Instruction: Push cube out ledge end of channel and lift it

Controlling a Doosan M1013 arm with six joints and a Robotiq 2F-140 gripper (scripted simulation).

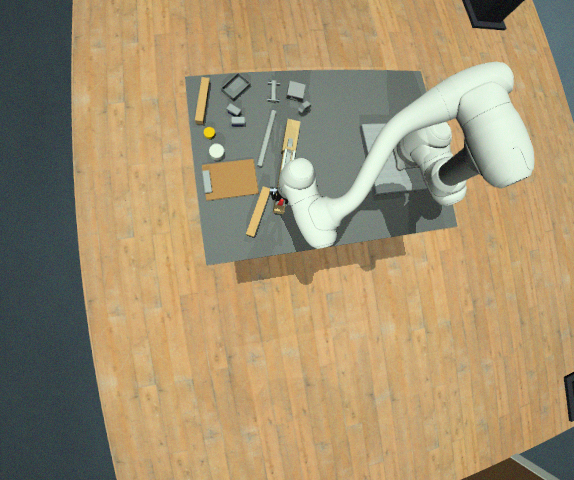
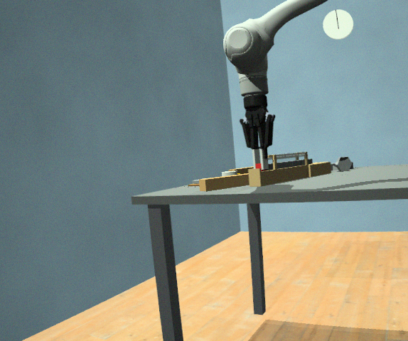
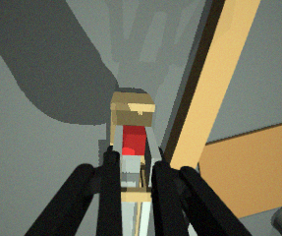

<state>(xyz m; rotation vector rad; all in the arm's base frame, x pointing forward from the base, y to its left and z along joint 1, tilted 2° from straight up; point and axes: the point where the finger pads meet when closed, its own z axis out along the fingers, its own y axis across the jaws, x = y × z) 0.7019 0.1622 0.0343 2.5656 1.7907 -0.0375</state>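
My hand is 10 cm short of the wooden bar, 2 cm to the right of it and 6 cm above it. Round my hand: red cube (3 cm below); white disc (23 cm ahead, 28 cm to the right, 7 cm below); long grey bar (1 cm behind, 32 cm to the right, 7 cm below).
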